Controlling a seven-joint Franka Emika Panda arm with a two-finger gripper.
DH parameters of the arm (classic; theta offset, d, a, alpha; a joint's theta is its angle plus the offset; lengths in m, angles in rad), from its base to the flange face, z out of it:
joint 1: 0 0.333 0 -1.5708
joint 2: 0 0 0 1.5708
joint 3: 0 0.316 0.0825 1.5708
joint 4: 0 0 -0.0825 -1.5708
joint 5: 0 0.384 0 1.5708
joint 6: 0 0 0.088 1.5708
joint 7: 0 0.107 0 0
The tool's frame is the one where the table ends.
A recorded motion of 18 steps. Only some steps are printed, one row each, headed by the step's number.
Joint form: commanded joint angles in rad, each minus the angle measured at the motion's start. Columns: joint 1, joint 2, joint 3, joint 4, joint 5, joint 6, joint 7.
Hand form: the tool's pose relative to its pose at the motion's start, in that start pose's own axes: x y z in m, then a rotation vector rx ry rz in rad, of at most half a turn. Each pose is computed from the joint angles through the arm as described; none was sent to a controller.
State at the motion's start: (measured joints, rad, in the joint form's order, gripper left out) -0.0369 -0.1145 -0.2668 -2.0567 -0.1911 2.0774 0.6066
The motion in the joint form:
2: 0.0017 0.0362 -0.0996 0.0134 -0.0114 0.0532 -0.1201
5: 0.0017 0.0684 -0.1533 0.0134 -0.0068 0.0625 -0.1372
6: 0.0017 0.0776 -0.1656 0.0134 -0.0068 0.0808 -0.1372
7: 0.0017 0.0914 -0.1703 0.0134 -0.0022 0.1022 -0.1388
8: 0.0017 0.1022 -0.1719 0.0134 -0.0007 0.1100 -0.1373
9: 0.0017 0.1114 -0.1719 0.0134 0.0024 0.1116 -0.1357
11: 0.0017 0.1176 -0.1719 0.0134 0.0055 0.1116 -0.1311
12: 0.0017 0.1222 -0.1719 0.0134 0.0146 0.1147 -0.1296
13: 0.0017 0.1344 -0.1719 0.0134 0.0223 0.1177 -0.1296
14: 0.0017 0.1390 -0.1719 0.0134 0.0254 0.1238 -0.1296
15: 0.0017 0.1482 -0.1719 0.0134 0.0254 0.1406 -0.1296
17: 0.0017 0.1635 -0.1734 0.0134 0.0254 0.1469 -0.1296
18: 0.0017 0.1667 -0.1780 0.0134 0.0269 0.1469 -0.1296
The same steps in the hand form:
2: 0.0320 0.0402 0.0165 -0.0123 0.0244 -0.0338
5: 0.0439 0.0631 0.0363 -0.0348 0.0024 -0.0016
6: 0.0480 0.0674 0.0403 -0.0350 0.0112 0.0085
7: 0.0508 0.0670 0.0457 -0.0324 0.0187 0.0112
8: 0.0517 0.0661 0.0507 -0.0357 0.0176 0.0129
9: 0.0518 0.0649 0.0552 -0.0391 0.0116 0.0146
11: 0.0516 0.0641 0.0584 -0.0412 0.0063 0.0198
12: 0.0517 0.0631 0.0605 -0.0364 0.0028 0.0258
13: 0.0517 0.0614 0.0665 -0.0381 -0.0056 0.0281
14: 0.0522 0.0605 0.0683 -0.0364 -0.0044 0.0290
15: 0.0536 0.0587 0.0716 -0.0354 0.0043 0.0271
17: 0.0541 0.0577 0.0790 -0.0437 -0.0006 0.0256
18: 0.0549 0.0598 0.0809 -0.0459 -0.0034 0.0305

